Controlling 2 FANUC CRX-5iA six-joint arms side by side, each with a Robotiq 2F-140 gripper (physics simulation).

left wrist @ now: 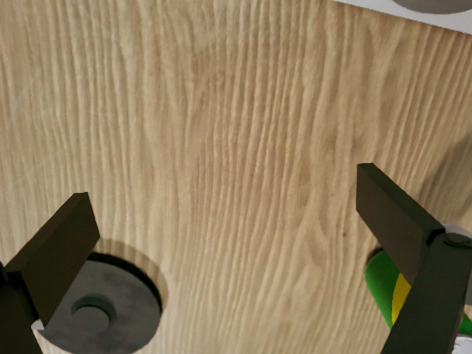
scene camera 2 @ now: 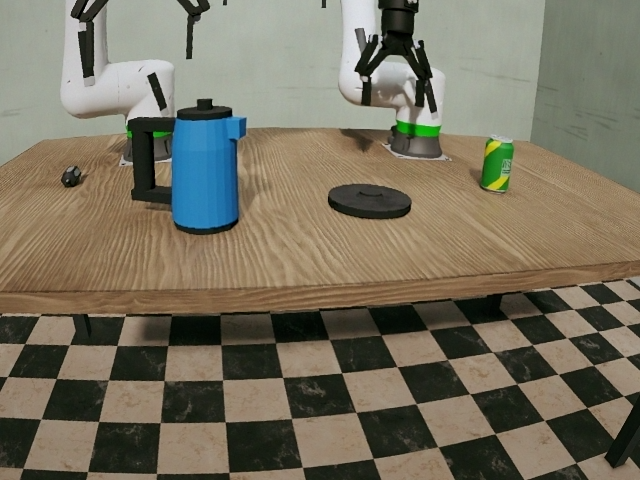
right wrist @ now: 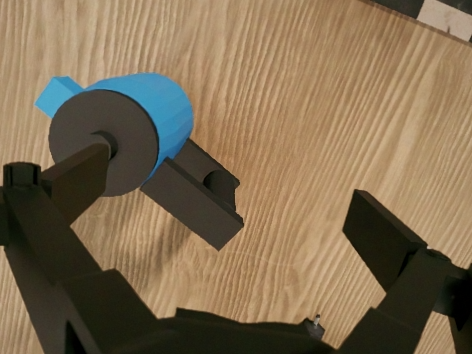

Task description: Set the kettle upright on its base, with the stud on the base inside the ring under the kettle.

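Observation:
The blue kettle (scene camera 2: 205,173) (right wrist: 172,112) with black lid and handle stands upright on the table, left of the base in scene camera 2. Its handle points left and its spout right there. The ring under it is hidden. The base (scene camera 2: 346,202) (left wrist: 130,300), a flat black disc, lies on the table with its round stud (scene camera 2: 370,191) (left wrist: 91,319) facing up. My left gripper (scene camera 2: 393,94) (left wrist: 224,201) is open and empty, high above the table behind the base. My right gripper (scene camera 2: 138,64) (right wrist: 230,189) is open above the kettle's level, with one finger overlapping the lid in the right wrist view.
A green and yellow can (scene camera 2: 497,165) (left wrist: 382,285) stands right of the base in scene camera 2. A small dark object (scene camera 2: 71,176) (right wrist: 314,329) lies left of the kettle. The arms' mounts stand at the table's back. The table's front edge (scene camera 2: 310,299) runs nearest the camera.

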